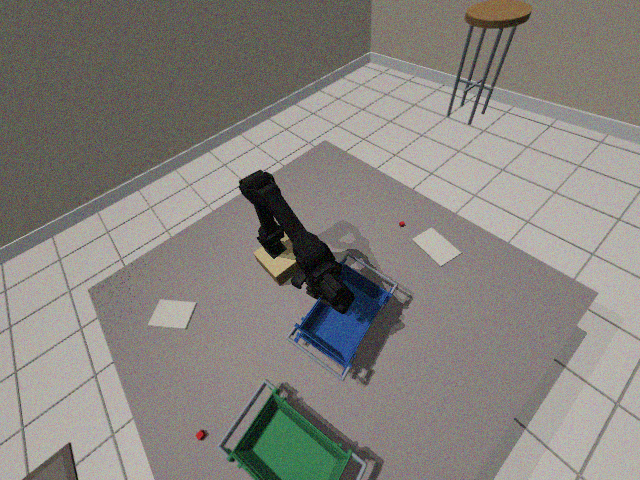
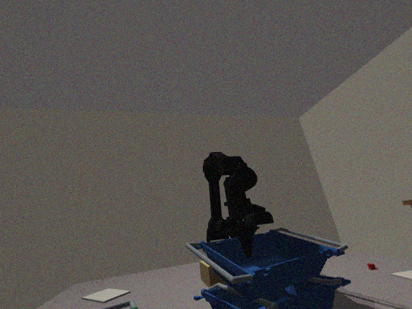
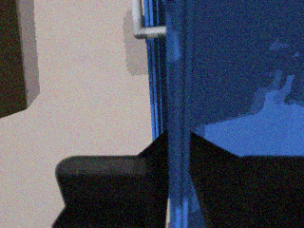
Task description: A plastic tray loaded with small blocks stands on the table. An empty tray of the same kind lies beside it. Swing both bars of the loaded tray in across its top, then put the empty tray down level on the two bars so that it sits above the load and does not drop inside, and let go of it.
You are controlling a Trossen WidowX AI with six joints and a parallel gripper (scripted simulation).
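My gripper tip is now 7 cm short of the blue tray, 2 cm to the right of it and 2 cm below it.
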